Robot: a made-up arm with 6 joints. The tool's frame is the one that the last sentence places.
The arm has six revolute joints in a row. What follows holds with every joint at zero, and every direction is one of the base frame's. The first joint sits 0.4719 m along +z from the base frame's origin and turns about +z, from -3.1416 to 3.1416 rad. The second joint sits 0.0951 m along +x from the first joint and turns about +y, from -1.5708 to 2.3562 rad. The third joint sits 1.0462 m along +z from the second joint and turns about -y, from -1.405 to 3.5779 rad. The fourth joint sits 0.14 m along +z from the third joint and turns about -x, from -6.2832 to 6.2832 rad. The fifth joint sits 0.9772 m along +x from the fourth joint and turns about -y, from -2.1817 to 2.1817 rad. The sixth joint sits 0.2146 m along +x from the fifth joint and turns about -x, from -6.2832 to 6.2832 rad. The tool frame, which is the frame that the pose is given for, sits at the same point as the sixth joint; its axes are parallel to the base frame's.
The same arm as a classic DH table. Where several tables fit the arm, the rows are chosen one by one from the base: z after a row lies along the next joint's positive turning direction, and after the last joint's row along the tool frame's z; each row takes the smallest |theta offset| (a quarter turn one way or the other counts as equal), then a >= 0, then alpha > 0; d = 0 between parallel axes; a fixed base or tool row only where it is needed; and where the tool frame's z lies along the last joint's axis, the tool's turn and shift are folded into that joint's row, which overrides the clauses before.
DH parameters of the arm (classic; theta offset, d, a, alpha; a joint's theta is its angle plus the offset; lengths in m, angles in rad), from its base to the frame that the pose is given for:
joint 1: 0.0000 0.4719 0.0951 -1.5708
joint 2: -1.5708 0.0000 1.0462 3.1416
joint 3: 0.0000 0.0000 0.1400 -1.5708
joint 4: 0.0000 -0.9772 0.0000 1.5708
joint 5: 0.0000 0.0000 0.0000 -1.5708
joint 6: 1.5708 -0.2146 0.0000 1.5708
tool (fixed): -1.5708 0.0000 0.0000 0.0000
Joint limits (rad, base to tool): -3.1416..3.1416 -1.5708..2.3562 -1.4050..3.5779 -6.2832..6.2832 -2.1817..2.1817 -6.2832..6.2832

